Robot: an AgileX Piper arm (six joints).
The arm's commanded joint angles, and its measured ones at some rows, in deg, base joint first. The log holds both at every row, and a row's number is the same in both.
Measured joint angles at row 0:
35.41, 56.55, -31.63, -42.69, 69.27, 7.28
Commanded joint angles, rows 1 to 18:
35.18, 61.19, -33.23, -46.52, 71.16, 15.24
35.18, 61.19, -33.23, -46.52, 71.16, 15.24
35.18, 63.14, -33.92, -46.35, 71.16, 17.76
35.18, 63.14, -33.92, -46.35, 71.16, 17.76
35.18, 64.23, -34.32, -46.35, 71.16, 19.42
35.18, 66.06, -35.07, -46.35, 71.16, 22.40
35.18, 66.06, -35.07, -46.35, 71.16, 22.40
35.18, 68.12, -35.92, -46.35, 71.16, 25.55
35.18, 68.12, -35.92, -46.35, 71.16, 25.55
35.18, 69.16, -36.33, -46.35, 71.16, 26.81
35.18, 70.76, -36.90, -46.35, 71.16, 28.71
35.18, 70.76, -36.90, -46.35, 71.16, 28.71
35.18, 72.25, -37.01, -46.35, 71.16, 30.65
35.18, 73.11, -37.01, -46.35, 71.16, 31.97
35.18, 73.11, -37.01, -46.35, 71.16, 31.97
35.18, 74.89, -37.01, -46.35, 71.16, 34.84
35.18, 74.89, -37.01, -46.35, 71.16, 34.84
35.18, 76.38, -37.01, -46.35, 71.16, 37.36
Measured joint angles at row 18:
35.41, 74.60, -36.44, -42.57, 68.01, 32.83
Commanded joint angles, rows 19 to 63:
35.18, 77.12, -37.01, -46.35, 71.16, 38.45
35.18, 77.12, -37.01, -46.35, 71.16, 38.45
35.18, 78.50, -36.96, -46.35, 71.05, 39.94
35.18, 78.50, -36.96, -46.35, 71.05, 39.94
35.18, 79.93, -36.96, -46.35, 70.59, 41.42
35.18, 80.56, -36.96, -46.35, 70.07, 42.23
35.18, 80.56, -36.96, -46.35, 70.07, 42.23
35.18, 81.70, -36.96, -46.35, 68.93, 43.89
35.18, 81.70, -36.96, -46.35, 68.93, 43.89
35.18, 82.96, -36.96, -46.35, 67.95, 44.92
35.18, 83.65, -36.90, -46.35, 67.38, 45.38
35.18, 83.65, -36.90, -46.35, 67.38, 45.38
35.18, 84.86, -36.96, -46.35, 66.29, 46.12
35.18, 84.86, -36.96, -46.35, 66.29, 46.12
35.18, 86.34, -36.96, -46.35, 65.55, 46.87
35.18, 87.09, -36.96, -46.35, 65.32, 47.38
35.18, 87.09, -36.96, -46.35, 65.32, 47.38
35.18, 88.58, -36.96, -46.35, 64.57, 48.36
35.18, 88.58, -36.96, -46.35, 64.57, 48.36
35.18, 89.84, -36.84, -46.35, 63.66, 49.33
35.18, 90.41, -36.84, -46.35, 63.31, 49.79
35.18, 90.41, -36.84, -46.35, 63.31, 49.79
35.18, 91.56, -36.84, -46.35, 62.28, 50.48
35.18, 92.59, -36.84, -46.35, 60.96, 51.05
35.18, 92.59, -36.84, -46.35, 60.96, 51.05
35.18, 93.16, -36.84, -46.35, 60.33, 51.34
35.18, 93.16, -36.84, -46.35, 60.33, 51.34
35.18, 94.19, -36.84, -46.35, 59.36, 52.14
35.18, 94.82, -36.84, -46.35, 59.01, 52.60
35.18, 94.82, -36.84, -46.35, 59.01, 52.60
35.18, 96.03, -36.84, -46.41, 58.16, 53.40
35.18, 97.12, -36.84, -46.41, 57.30, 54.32
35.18, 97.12, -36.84, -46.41, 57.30, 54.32
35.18, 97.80, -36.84, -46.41, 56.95, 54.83
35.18, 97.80, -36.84, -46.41, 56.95, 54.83
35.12, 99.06, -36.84, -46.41, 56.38, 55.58
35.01, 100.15, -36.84, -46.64, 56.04, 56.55
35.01, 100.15, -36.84, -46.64, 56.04, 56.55
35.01, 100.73, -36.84, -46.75, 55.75, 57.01
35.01, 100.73, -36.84, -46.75, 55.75, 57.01
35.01, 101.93, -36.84, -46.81, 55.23, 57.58
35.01, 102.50, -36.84, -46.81, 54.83, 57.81
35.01, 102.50, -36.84, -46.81, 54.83, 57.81
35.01, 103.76, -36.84, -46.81, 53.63, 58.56
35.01, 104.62, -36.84, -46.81, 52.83, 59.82
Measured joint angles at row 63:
35.18, 103.48, -36.61, -44.40, 50.94, 57.52
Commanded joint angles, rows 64 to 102:
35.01, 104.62, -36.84, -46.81, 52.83, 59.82
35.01, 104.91, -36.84, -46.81, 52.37, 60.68
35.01, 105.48, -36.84, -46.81, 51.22, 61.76
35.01, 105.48, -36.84, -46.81, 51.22, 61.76
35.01, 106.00, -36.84, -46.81, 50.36, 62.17
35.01, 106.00, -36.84, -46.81, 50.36, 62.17
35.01, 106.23, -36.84, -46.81, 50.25, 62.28
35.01, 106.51, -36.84, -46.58, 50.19, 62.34
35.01, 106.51, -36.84, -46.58, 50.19, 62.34
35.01, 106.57, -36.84, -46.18, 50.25, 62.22
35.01, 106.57, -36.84, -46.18, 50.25, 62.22
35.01, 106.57, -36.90, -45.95, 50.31, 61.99
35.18, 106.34, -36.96, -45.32, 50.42, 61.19
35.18, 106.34, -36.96, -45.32, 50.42, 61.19
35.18, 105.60, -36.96, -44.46, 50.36, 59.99
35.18, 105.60, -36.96, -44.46, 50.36, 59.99
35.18, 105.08, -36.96, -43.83, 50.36, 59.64
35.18, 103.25, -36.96, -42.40, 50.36, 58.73
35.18, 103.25, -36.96, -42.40, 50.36, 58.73
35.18, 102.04, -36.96, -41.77, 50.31, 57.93
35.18, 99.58, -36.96, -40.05, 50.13, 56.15
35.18, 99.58, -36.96, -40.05, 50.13, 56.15
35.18, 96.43, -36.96, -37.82, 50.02, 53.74
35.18, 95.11, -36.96, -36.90, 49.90, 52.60
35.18, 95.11, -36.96, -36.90, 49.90, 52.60
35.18, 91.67, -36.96, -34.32, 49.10, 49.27
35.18, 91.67, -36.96, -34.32, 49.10, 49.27
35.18, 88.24, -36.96, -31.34, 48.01, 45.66
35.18, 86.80, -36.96, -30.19, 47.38, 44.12
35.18, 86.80, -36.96, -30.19, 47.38, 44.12
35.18, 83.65, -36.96, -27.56, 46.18, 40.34
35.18, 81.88, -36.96, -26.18, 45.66, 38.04
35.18, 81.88, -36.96, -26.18, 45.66, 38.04
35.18, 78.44, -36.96, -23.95, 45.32, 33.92
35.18, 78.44, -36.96, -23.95, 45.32, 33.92
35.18, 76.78, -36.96, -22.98, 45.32, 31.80
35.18, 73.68, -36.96, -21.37, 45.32, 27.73
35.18, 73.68, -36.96, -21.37, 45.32, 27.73
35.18, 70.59, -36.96, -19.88, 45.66, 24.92
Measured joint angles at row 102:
35.18, 74.54, -36.84, -22.17, 45.32, 30.19
